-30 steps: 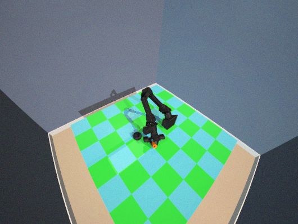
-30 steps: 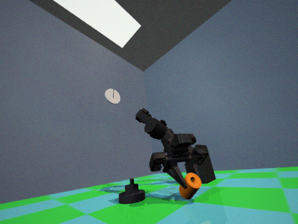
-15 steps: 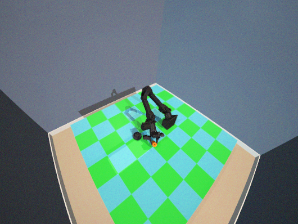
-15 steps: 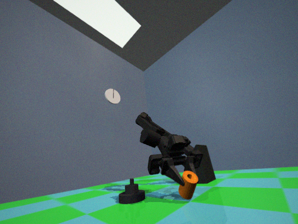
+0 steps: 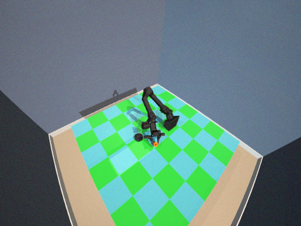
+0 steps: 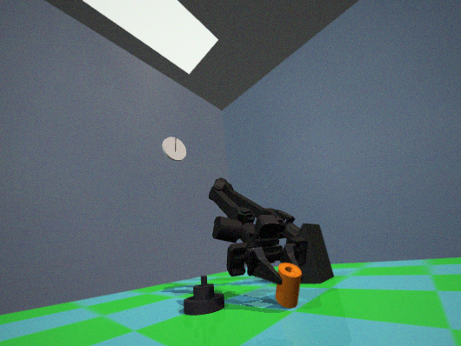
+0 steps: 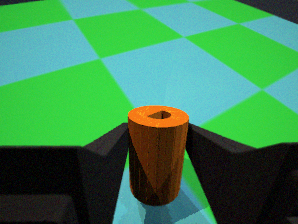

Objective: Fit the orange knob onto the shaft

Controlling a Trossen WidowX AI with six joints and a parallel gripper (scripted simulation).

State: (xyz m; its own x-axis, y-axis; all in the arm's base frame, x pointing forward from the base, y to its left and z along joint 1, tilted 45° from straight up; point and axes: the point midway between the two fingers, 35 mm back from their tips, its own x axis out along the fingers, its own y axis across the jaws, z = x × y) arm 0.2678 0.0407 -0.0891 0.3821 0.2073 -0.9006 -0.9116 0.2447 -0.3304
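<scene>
Now: gripper tip 1 cm past the orange knob, 1 cm to the left of it and 1 cm above it. Round my gripper tip: pedestal: 7 cm ahead, 17 cm to the right, 1 cm below.
</scene>
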